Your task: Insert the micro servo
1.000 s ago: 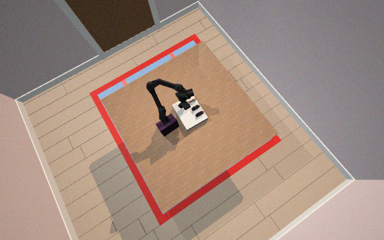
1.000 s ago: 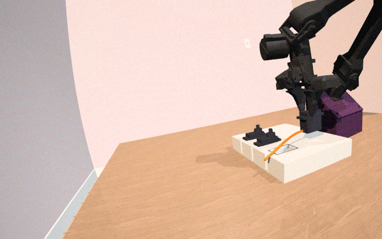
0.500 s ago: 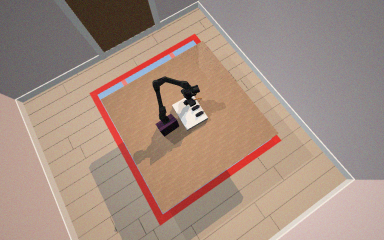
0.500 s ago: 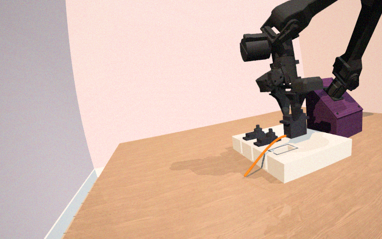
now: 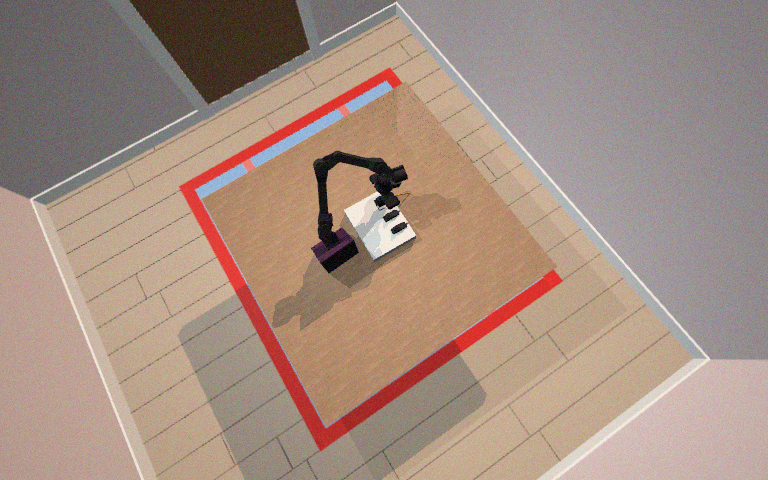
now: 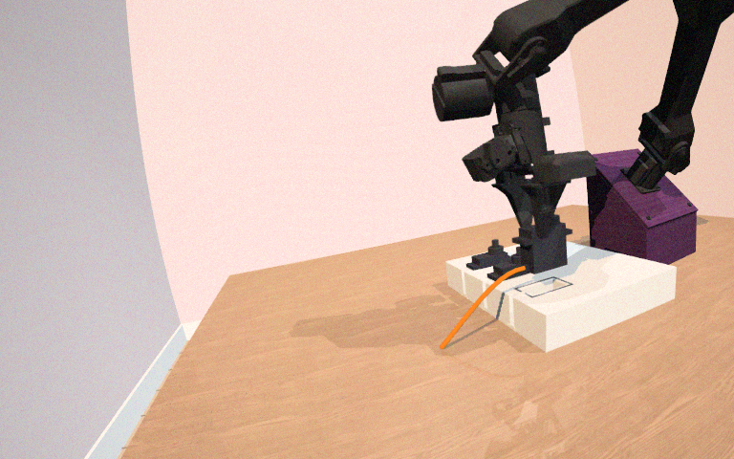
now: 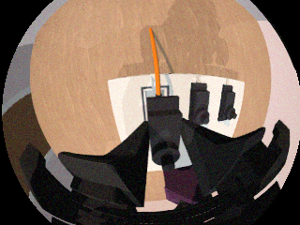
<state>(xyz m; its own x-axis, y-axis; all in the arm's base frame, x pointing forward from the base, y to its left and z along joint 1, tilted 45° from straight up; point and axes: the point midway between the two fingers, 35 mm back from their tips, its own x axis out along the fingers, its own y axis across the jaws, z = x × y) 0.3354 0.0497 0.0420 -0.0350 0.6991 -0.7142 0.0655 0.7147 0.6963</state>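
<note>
The white deck is 12 cm behind my gripper tip, 7 cm to the right of it and 10 cm below it.
</note>
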